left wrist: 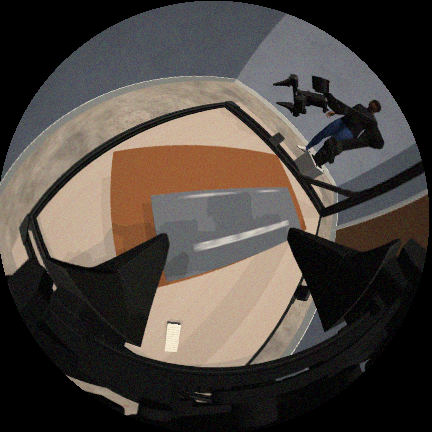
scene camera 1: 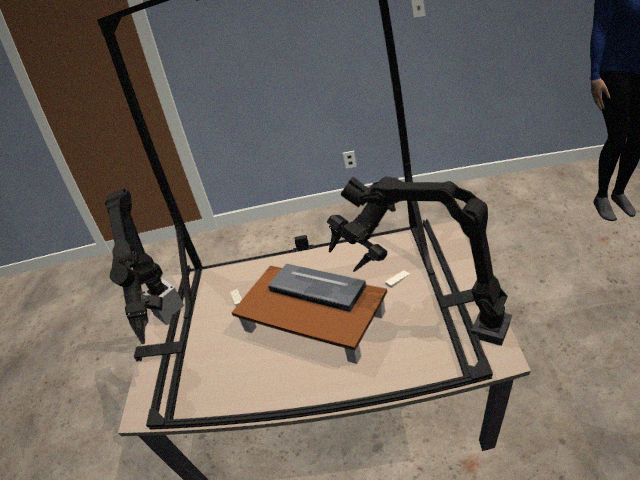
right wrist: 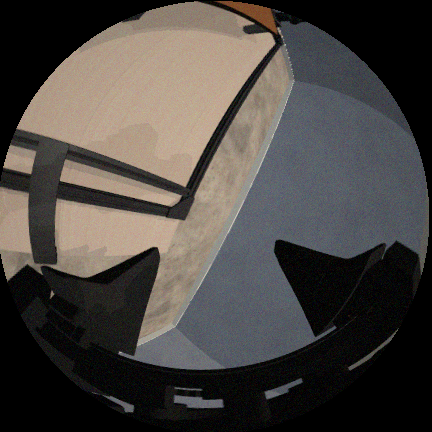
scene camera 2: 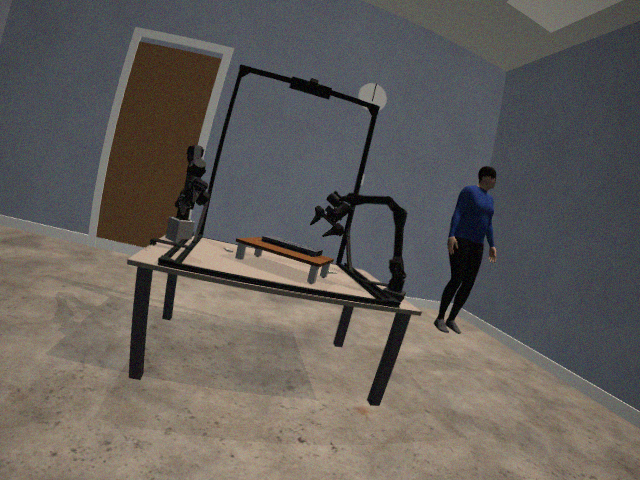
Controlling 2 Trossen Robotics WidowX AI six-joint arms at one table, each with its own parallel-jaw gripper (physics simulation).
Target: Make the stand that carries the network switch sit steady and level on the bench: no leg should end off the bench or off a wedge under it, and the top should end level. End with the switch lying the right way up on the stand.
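Places are measured from the left arm's base along level axes (x ahead, y left, z up), in centimetres.
Pixels of known places: left gripper, fingertip midpoint: point(left wrist: 229, 237) point(scene camera 1: 341, 261) point(scene camera 2: 316, 230); right gripper, fingertip midpoint: point(left wrist: 274, 93) point(scene camera 1: 142, 342) point(right wrist: 217, 250) point(scene camera 2: 187, 209); left arm's base, origin of the base link: point(scene camera 1: 491, 322) point(scene camera 2: 394, 290); right arm's base, origin of the base link: point(left wrist: 316, 161) point(scene camera 1: 157, 290) point(scene camera 2: 181, 219).
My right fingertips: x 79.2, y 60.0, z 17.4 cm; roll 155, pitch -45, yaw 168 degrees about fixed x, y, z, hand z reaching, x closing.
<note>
Ahead of a thing's pixels: the offset from my right fingertips to its top centre. Level surfaces: height alone.
The stand point(scene camera 1: 299, 320) point(scene camera 2: 289, 253) point(left wrist: 132, 175) has an orange-brown top and grey legs on the bench. Its top slopes down to the right in tilted scene camera 2; whether it is level or each leg touches is unclear. The dark grey switch @(dx -26.4, dy -47.8, dz -7.9 cm) point(scene camera 1: 316, 290) point(scene camera 2: 292, 246) point(left wrist: 225, 215) lies flat on its rear part. One pale wedge @(dx -42.1, dy -70.5, dz -19.4 cm) point(scene camera 1: 397, 279) point(left wrist: 172, 337) lies right of the stand, another pale wedge @(dx +6.5, dy -40.9, dz -19.4 cm) point(scene camera 1: 236, 296) point(scene camera 2: 228, 250) lies left of it. My left gripper point(scene camera 1: 343, 259) point(scene camera 2: 317, 229) point(left wrist: 229, 237) is open and empty above the stand's back right. My right gripper point(right wrist: 217, 250) is open and empty at the left bench edge.
A black frame borders the bench @(dz -20.6 cm) point(scene camera 1: 232, 382), with uprights point(scene camera 1: 395, 93) at the back. A small black block point(scene camera 1: 300, 241) sits on the back rail. A grey box-like block point(scene camera 1: 168, 304) is beside the right arm. A person point(scene camera 1: 617, 103) point(scene camera 2: 473, 227) stands beyond the bench.
</note>
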